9 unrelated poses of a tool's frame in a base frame.
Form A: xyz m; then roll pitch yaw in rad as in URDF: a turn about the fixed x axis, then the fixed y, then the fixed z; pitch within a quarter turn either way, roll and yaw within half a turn.
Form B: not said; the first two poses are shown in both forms.
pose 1, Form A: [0.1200, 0.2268, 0.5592, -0.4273, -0.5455, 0.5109]
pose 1, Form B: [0.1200, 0.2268, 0.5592, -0.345, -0.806, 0.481, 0.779]
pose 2, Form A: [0.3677, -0.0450, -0.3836, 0.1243, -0.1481, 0.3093]
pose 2, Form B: [0.3677, -0.0450, -0.3836, 0.392, -0.343, 0.853, 0.372]
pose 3, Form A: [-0.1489, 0.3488, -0.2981, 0.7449, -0.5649, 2.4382]
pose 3, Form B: [-0.1489, 0.3488, -0.2981, 0.373, 0.244, 0.895, 2.712]
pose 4, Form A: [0.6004, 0.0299, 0.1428, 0.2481, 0.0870, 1.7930]
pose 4, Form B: [0.6004, 0.0299, 0.1428, 0.056, 0.158, 0.986, 1.796]
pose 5, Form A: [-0.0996, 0.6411, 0.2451, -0.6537, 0.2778, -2.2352]
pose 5, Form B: [-0.0996, 0.6411, 0.2451, -0.024, 0.385, -0.923, 2.207]
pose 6, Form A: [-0.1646, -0.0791, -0.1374, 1.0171, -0.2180, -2.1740]
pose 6, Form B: [-0.1646, -0.0791, -0.1374, 0.158, -0.530, -0.833, 2.206]
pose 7, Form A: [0.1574, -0.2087, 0.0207, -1.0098, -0.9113, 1.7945]
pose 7, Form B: [0.1574, -0.2087, 0.0207, 0.040, -0.769, 0.638, 1.709]
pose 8, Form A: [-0.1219, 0.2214, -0.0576, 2.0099, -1.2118, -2.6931]
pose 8, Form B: [-0.1219, 0.2214, -0.0576, -0.174, -0.903, -0.392, 1.937]
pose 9, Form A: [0.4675, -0.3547, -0.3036, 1.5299, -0.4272, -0.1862]
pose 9, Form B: [0.4675, -0.3547, -0.3036, 0.944, -0.308, 0.115, 1.547]
